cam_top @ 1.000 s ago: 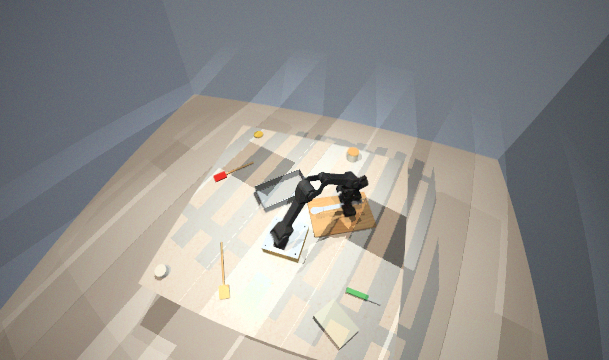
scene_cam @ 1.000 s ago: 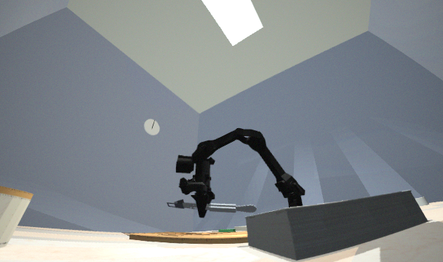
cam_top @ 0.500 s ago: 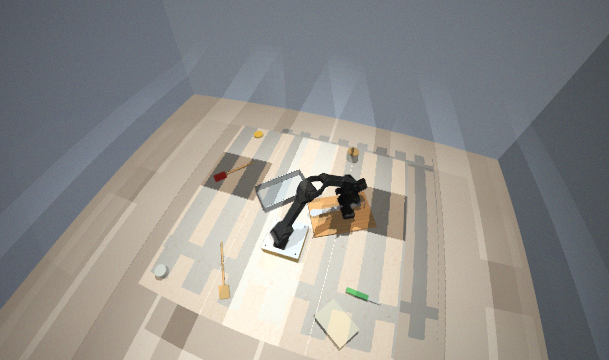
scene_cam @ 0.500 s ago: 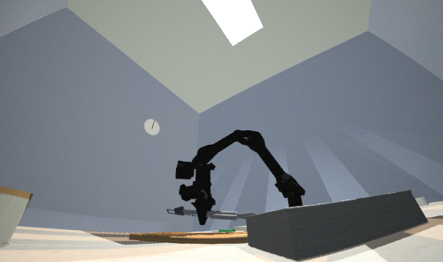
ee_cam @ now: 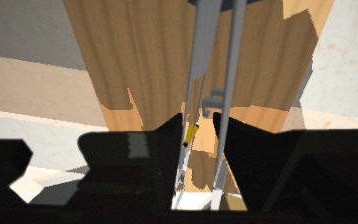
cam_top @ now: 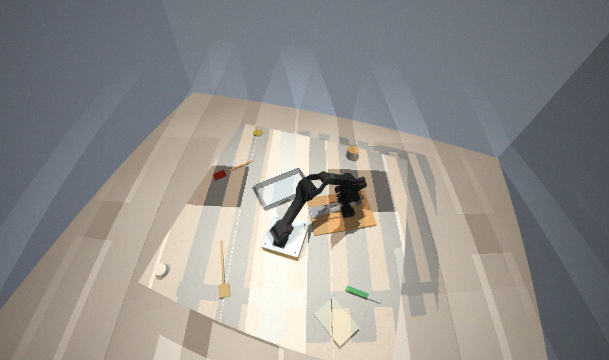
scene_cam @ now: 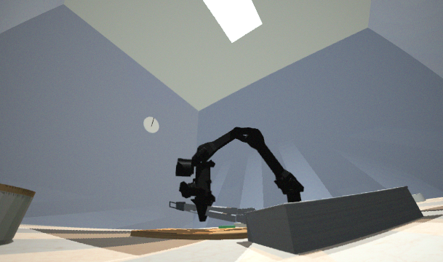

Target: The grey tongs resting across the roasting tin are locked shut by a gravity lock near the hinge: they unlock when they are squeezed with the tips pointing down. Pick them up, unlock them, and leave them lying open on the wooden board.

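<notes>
My gripper tip is 40 mm above the wooden board. Round my gripper tip: green-handled knife (410 mm behind, 240 mm to the right, 40 mm below); pale square pad (560 mm behind, 140 mm to the right, 30 mm below); grey roasting tin (10 mm ahead, 370 mm to the left, 10 mm below).
</notes>
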